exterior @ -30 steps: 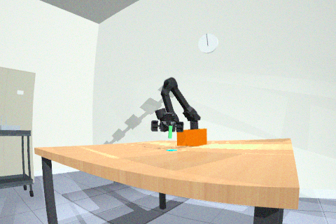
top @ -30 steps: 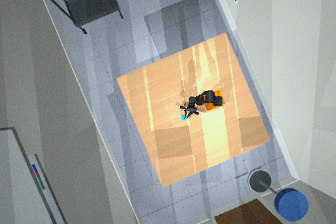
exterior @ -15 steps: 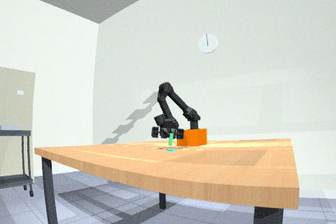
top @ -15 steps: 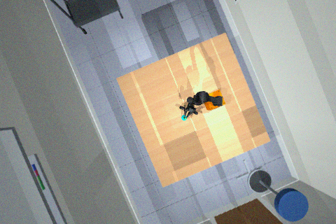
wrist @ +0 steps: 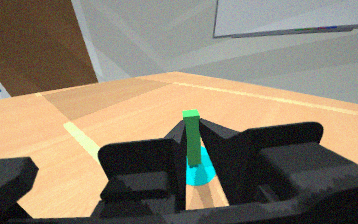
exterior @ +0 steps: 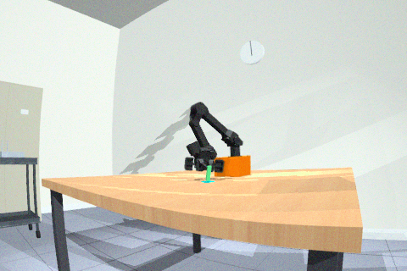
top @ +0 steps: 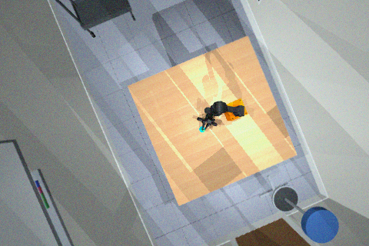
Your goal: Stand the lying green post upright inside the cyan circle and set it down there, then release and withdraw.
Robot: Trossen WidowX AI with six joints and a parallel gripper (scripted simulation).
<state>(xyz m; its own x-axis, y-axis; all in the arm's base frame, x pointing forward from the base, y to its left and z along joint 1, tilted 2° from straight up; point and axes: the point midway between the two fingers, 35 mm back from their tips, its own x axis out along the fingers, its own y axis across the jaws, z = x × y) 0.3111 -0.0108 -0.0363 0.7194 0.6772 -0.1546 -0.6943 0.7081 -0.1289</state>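
Now: gripper tip 6 cm above the cyan circle and 1 cm to the left of it. The rest, counted from my gripper tip: green post 2 cm below.
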